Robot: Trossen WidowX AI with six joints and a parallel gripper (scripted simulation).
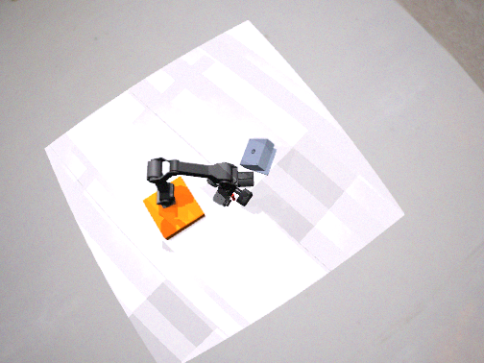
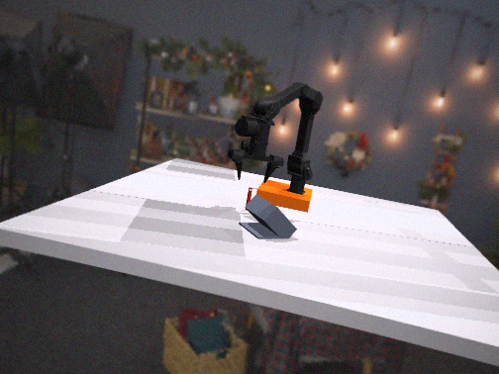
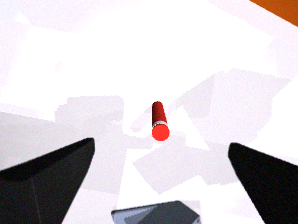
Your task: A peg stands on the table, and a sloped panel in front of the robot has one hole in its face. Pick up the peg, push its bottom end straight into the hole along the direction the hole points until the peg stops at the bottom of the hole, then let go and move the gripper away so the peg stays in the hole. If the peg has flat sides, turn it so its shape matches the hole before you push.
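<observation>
My gripper tip is now 50 mm above the red peg. The rest, counted from my gripper tip: sloped panel 170 mm ahead, 130 mm to the left, 60 mm below; then flat grey foot 190 mm ahead, 120 mm to the left, 100 mm below.
</observation>
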